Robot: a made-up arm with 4 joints.
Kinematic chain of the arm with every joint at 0, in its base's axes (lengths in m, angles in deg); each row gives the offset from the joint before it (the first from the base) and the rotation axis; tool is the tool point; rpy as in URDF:
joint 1: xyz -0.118 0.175 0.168 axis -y
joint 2: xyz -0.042 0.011 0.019 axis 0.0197 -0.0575 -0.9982
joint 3: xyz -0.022 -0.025 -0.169 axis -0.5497 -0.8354 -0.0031
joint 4: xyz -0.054 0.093 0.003 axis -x
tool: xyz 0.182 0.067 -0.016 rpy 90 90 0
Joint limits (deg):
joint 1: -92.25..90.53
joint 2: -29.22..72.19
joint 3: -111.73..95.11
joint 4: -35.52..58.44
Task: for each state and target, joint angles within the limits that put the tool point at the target. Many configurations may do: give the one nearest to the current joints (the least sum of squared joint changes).
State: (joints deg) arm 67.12 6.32 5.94 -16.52
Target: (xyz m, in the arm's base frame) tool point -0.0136 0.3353 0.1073
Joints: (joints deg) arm 43.33 -6.66 25.83 -35.52
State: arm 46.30 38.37 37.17 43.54
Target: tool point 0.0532 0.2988 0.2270
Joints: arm 81.96 2.30 38.09 18.60
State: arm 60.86 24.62 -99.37 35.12
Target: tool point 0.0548 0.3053 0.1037
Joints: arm 45.20 31.25 -99.64 36.26
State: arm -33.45 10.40 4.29 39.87
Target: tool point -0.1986 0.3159 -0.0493
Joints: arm -9.79 -29.22 -34.20 57.28
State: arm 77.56 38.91 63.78 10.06
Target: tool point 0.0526 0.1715 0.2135
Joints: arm 58.53 46.42 80.06 28.31
